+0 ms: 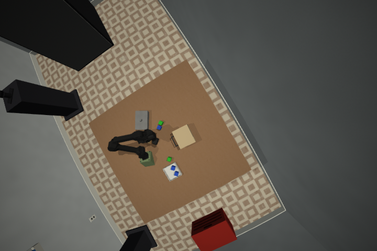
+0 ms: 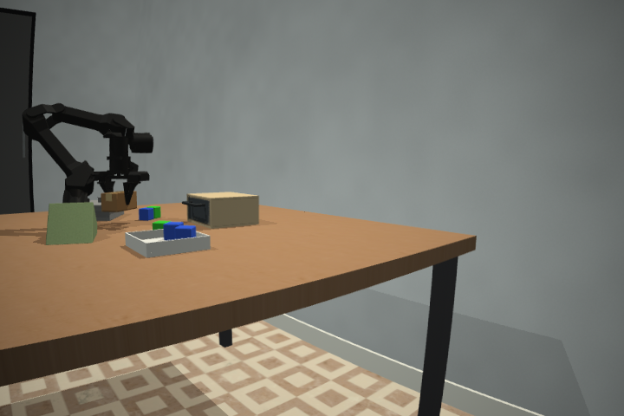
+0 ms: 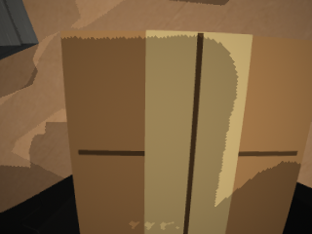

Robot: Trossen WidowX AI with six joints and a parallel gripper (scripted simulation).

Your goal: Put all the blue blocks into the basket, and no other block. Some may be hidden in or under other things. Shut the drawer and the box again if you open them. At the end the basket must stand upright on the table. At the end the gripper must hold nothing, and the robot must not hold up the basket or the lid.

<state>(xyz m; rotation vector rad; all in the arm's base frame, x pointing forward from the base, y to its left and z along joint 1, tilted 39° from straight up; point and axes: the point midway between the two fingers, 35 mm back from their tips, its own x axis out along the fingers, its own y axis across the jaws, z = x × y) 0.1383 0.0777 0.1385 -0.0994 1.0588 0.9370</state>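
Now: the white basket 400 mm to the right of my hand, 80 mm below it and 30 mm ahead of it. Round my hand: brown box: 20 mm below; then grey lidded box: 200 mm to the left, 40 mm below, 30 mm behind; then tan drawer unit: 300 mm ahead, 120 mm to the right, 50 mm below.
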